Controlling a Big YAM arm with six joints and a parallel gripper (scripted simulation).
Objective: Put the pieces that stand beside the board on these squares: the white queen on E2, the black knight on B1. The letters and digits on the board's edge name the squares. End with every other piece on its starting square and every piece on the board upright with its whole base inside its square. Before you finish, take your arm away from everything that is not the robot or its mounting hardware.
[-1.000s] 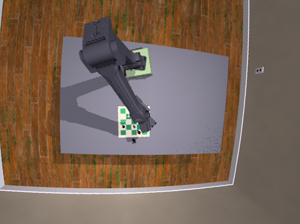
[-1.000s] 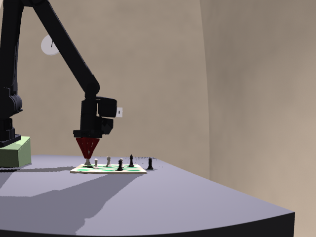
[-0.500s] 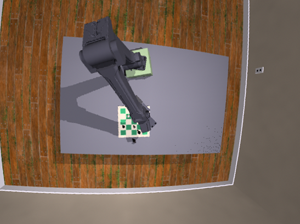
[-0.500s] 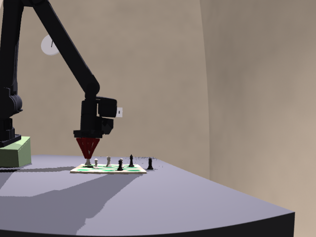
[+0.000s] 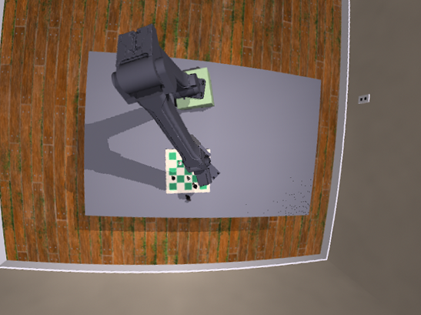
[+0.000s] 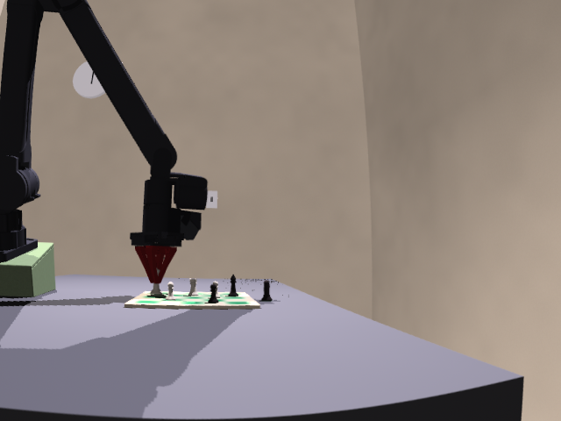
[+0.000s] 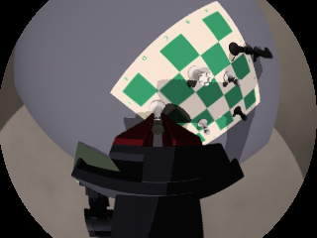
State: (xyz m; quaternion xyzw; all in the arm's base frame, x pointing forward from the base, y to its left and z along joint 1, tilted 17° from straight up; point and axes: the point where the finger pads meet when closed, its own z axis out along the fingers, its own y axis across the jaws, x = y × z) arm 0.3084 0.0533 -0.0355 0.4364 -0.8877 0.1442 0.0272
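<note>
Now: hand 8 cm short of the green-and-cream chessboard, 3 cm to the left of it and 3 cm above it.
</note>
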